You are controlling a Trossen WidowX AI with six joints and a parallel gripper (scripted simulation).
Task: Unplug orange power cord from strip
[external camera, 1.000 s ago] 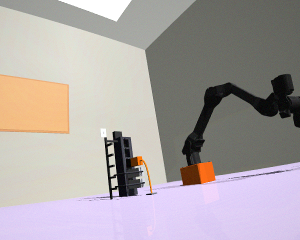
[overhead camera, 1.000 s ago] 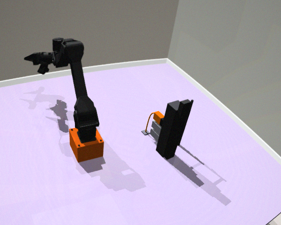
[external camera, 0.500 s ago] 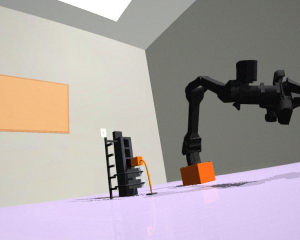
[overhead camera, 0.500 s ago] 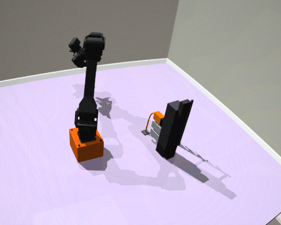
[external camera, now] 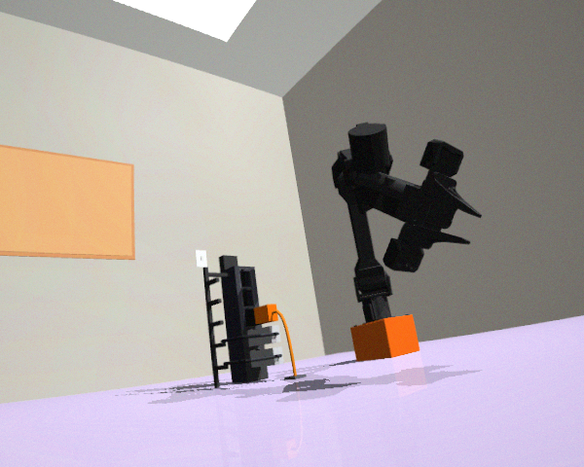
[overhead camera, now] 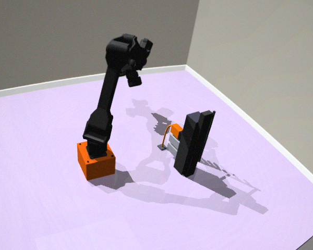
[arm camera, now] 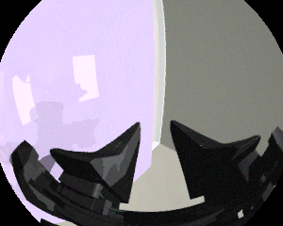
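Now: gripper tip 48 cm to the left of the orange plug, 4 cm short of it and 2 cm above it. Round my gripper tip: dark anchor (40 cm to the right, 16 cm below, 3 cm ahead); black ladder-like rack (53 cm to the right, 13 cm ahead, 4 cm below).
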